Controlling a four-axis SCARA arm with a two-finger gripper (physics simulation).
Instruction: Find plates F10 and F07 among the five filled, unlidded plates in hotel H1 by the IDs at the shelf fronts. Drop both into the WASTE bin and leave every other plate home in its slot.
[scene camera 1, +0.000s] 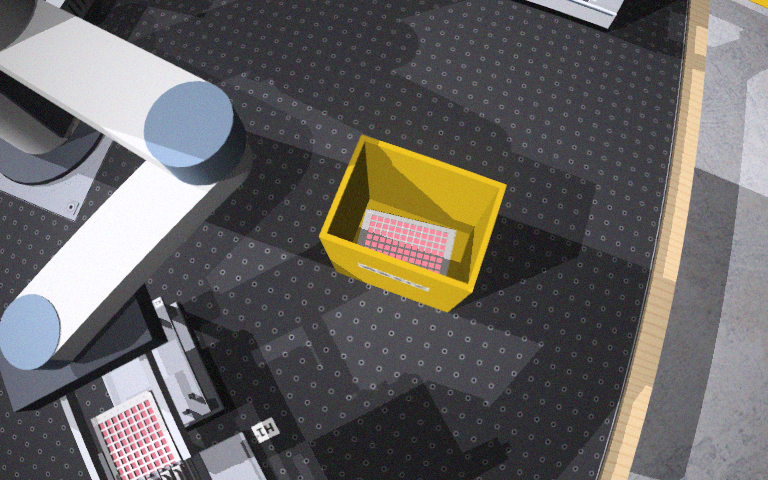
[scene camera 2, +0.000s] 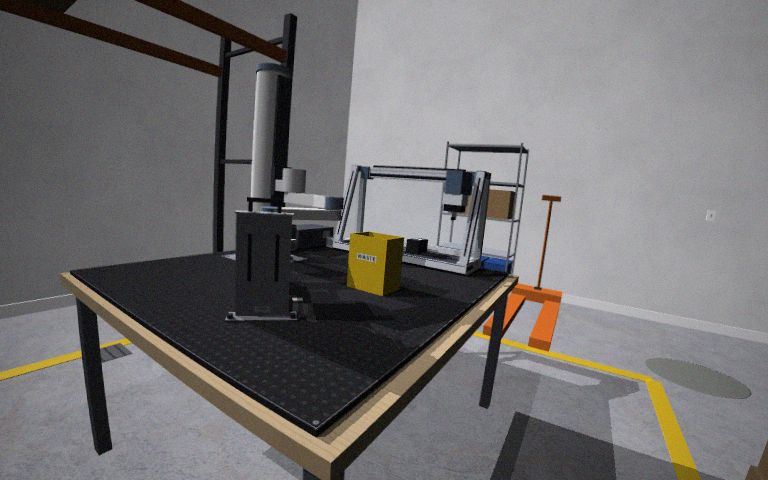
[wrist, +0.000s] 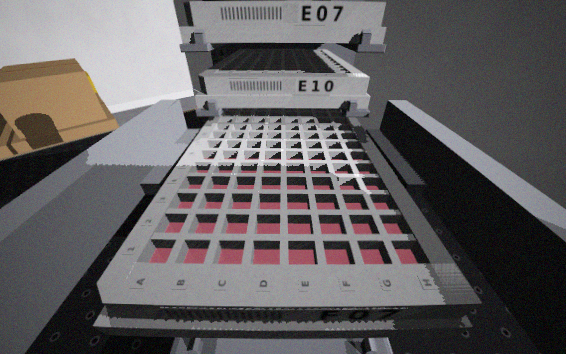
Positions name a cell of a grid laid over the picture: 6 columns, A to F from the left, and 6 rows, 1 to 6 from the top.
An RG nest (scene camera 1: B5): 69 cm from the lens.
